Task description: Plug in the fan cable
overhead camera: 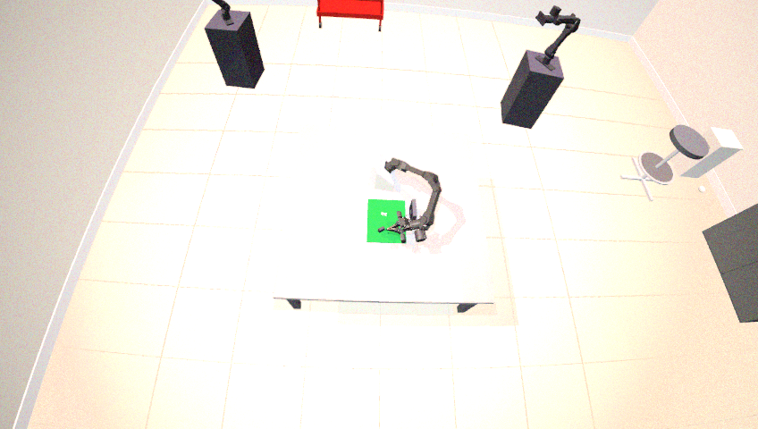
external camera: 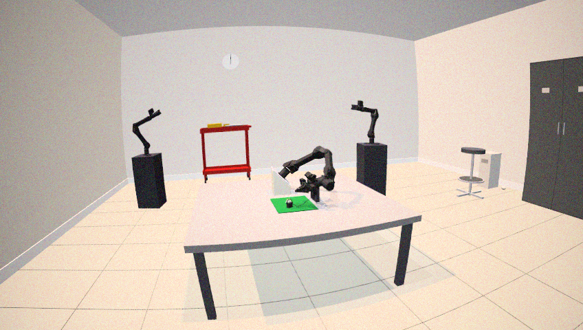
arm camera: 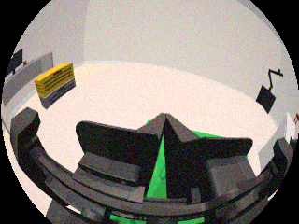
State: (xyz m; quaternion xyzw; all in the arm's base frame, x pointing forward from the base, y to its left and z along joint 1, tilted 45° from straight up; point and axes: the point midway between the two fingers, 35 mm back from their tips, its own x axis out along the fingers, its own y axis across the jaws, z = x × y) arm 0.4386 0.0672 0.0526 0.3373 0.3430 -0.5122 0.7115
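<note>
Right now my gripper tip is 4 cm past the dark fan plug, 3 cm to the left of it and 10 cm above it. From my gripper tip the other things lie so: green board 12 cm behind, 1 cm to the right, 13 cm below; white four-pin header 16 cm behind, 3 cm to the right, 12 cm below; black fan 18 cm behind, 14 cm to the left, 6 cm below.
</note>
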